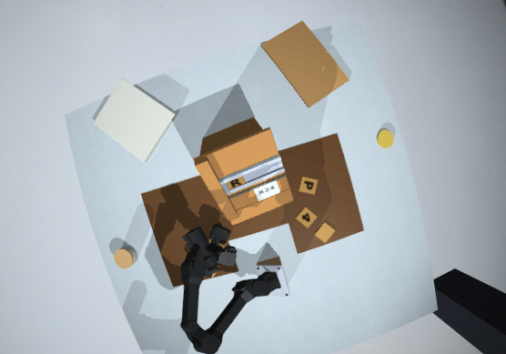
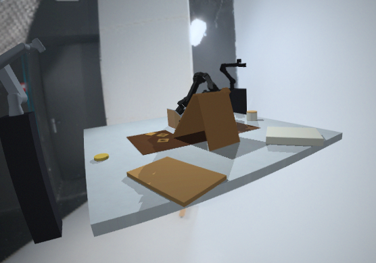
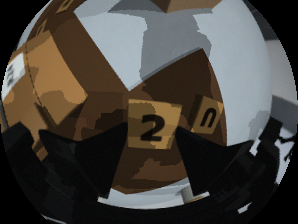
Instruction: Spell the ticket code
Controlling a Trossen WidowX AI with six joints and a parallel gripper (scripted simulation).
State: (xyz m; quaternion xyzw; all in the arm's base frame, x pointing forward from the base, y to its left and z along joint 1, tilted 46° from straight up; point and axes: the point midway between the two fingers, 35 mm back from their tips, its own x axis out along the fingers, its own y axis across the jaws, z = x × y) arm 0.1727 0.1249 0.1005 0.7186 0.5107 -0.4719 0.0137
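My gripper tip is 24 cm to the left of the white ticket, 14 cm short of it and 6 cm below it. Round my gripper tip: brown mat 16 cm to the right, 3 cm ahead, 2 cm below; orange slab 54 cm ahead, 53 cm to the right, 2 cm below; cream slab 55 cm ahead, 16 cm to the left, 1 cm below.
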